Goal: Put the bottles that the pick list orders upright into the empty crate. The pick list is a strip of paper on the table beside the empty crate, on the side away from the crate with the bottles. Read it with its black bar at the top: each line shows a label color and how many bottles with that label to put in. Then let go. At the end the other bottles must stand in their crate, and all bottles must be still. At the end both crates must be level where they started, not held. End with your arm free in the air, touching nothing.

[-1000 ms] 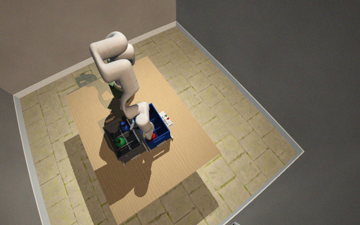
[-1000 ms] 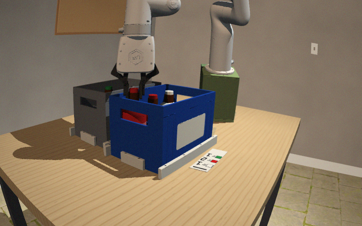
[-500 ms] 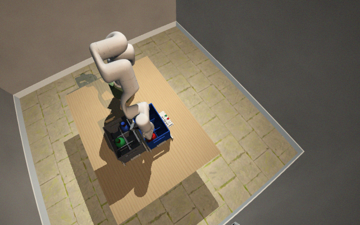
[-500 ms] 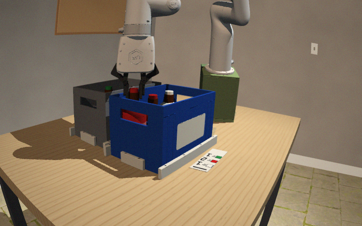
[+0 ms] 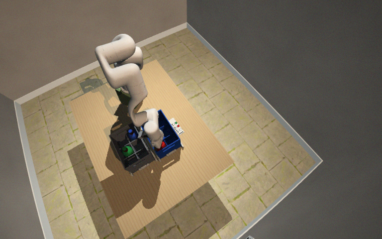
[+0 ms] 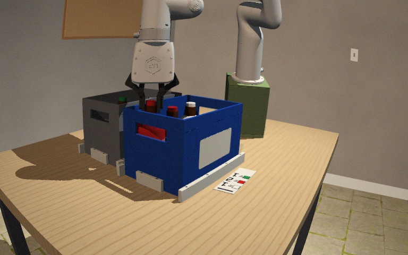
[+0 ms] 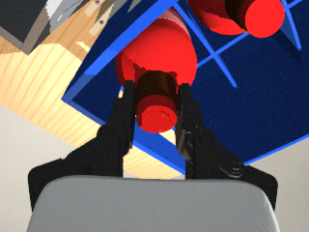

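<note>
Right now my hand is 90 mm past the red bottle, 10 mm to the left of it and 100 mm above it. Round my hand: white-label bottle (170 mm behind, 30 mm to the right, 100 mm below); then grey crate (80 mm behind, 190 mm to the right, 100 mm below); then blue crate (90 mm behind, 30 mm to the left, 100 mm below).
</note>
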